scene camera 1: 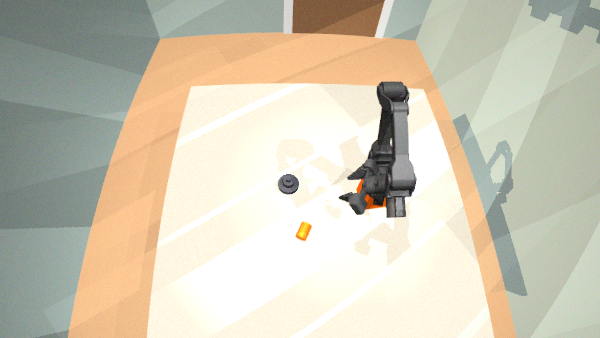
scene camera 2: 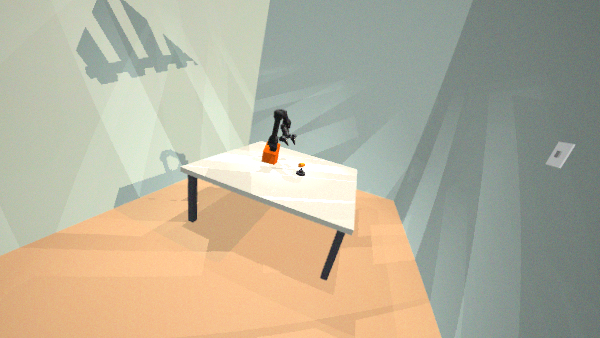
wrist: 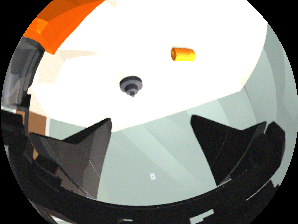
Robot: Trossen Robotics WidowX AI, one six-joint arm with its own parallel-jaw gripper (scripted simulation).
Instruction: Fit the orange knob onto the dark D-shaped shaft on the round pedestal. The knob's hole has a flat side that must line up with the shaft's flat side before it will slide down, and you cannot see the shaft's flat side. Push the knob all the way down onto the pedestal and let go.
Labels:
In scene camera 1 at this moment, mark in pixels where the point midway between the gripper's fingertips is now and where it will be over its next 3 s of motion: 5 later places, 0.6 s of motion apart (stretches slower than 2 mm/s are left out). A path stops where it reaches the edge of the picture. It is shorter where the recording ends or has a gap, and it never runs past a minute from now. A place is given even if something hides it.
The gripper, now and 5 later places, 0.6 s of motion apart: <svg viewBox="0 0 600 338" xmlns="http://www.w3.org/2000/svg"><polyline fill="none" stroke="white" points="343,188 323,212 304,226 302,232 301,234 302,235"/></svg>

